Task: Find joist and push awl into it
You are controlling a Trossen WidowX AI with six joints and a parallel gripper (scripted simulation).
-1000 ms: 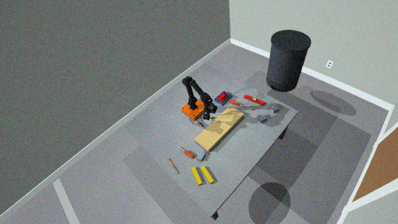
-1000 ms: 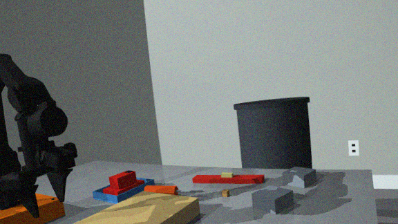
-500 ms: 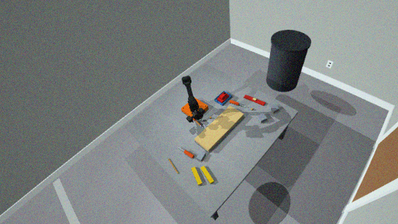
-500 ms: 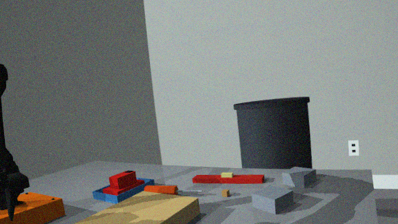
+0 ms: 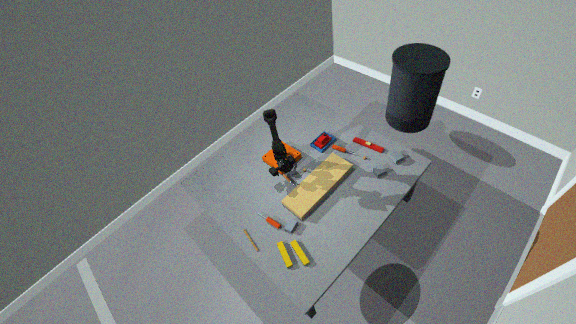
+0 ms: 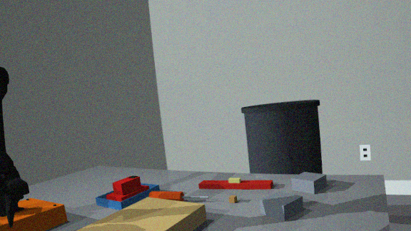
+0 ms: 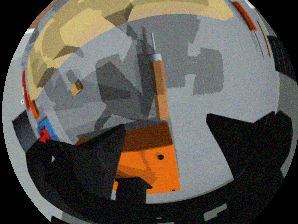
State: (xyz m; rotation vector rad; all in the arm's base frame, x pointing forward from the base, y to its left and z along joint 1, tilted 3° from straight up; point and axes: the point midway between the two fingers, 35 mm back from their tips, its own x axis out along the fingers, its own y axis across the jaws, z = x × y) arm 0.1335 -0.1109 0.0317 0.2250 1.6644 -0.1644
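Right now the awl is 6 cm ahead of my gripper tip, 1 cm to the right of it and 5 cm below it. The rest, counted from my gripper tip: blue tray 4 cm ahead, 41 cm to the left, 4 cm below; grey block 28 cm ahead, 27 cm to the right, 4 cm below; red stud finder 5 cm ahead, 42 cm to the left.
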